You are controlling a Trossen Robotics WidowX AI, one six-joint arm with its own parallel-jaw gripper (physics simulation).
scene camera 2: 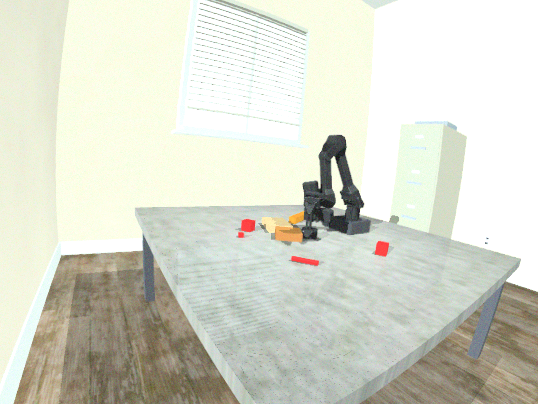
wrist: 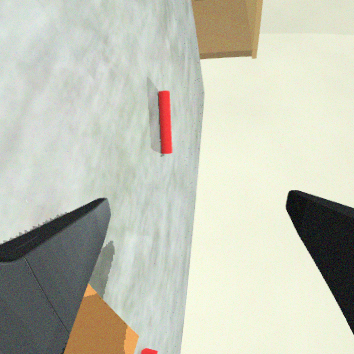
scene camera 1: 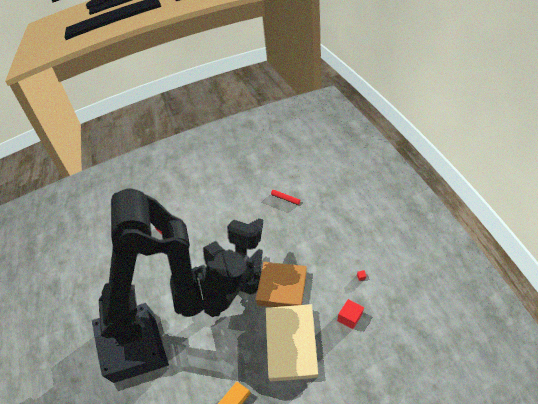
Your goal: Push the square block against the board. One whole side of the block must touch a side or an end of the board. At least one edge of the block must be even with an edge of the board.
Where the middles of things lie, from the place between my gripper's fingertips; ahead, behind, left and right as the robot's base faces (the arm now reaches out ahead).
My hand is 110 mm to the left of the square block (scene camera 1: 281, 285), 60 mm above it and 10 mm short of it. Round my hand: pale tan board (scene camera 1: 291, 348) 240 mm to the right, 60 mm below, 20 mm behind.
